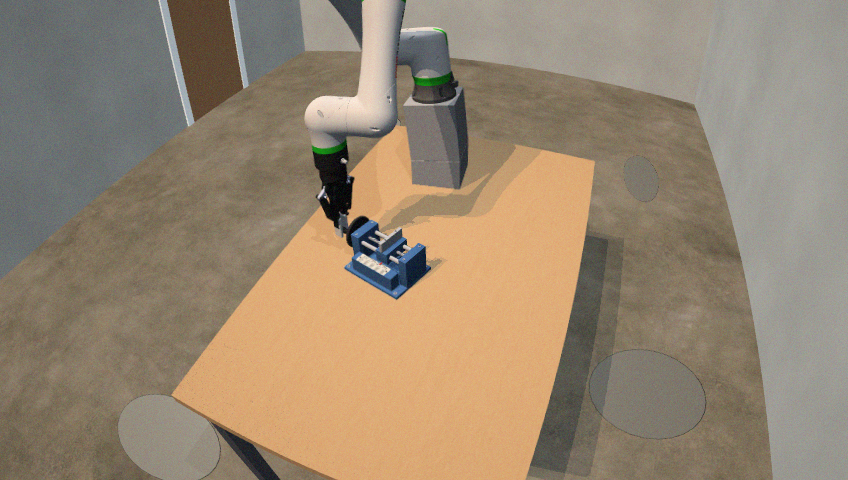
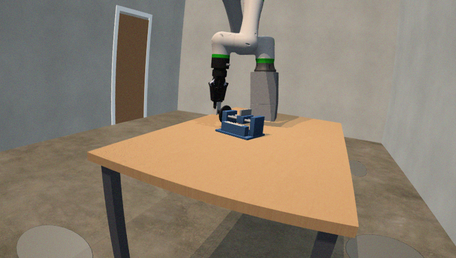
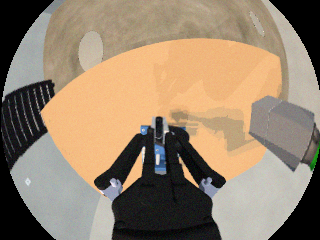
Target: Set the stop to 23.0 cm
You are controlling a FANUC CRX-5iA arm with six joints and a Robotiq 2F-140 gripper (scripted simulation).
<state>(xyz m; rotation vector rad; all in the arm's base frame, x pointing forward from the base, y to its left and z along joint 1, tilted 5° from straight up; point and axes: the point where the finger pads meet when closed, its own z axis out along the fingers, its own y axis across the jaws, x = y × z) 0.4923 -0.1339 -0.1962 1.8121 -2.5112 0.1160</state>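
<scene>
Now: the black handwheel 20 mm to the left of my hand and 20 mm below it. From my hand the other things lie so: grey stop plate 30 mm ahead, 160 mm to the left, 20 mm below.
</scene>
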